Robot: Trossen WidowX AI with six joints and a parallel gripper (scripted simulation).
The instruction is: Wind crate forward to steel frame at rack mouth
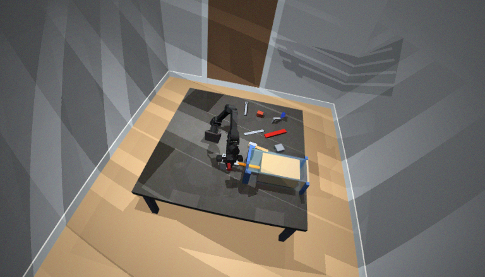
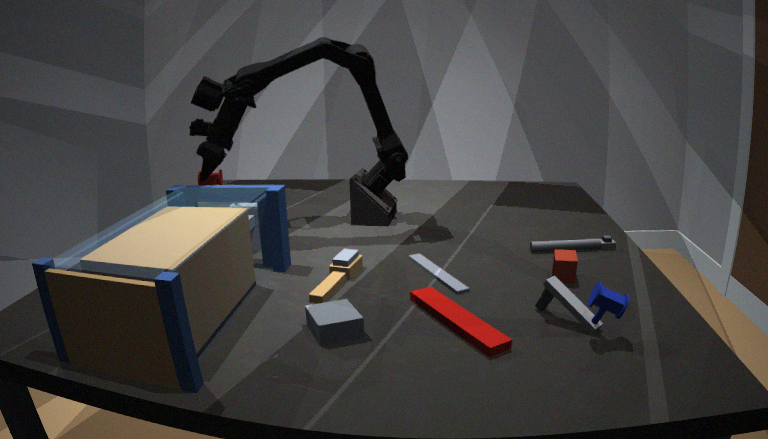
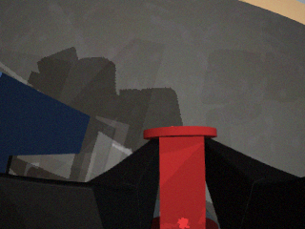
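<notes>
Right now my gripper tip is 2 cm to the right of the red spool-shaped grip and 2 cm above it. Round my gripper tip: grey winch 12 cm below, 11 cm to the left, 4 cm behind; clear-panelled cubby 38 cm ahead, 7 cm to the left, 3 cm below; wooden-handled tool 33 cm to the left, 23 cm ahead, 13 cm below.
</notes>
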